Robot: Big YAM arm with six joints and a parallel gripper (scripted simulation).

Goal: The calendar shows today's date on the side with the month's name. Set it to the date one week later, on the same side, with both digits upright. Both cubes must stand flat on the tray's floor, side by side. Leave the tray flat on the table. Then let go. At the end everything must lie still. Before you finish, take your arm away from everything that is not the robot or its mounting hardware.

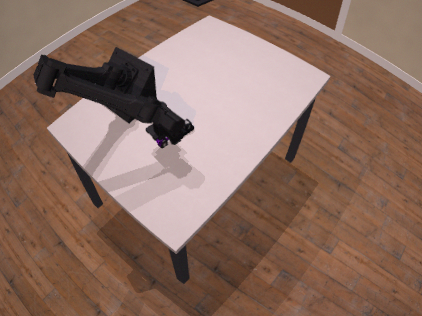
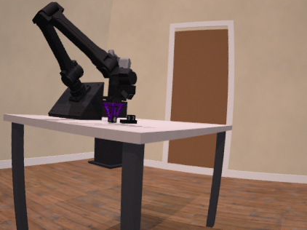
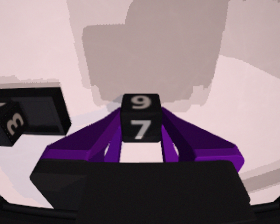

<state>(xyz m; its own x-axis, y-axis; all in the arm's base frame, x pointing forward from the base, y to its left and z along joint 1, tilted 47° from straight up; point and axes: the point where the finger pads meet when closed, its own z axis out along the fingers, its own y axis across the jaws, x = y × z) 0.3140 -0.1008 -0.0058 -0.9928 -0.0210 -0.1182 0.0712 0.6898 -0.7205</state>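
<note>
The black date cube lies right at my hand. From my hand the other things lie so: black tray (11 cm to the left, 1 cm below).
</note>
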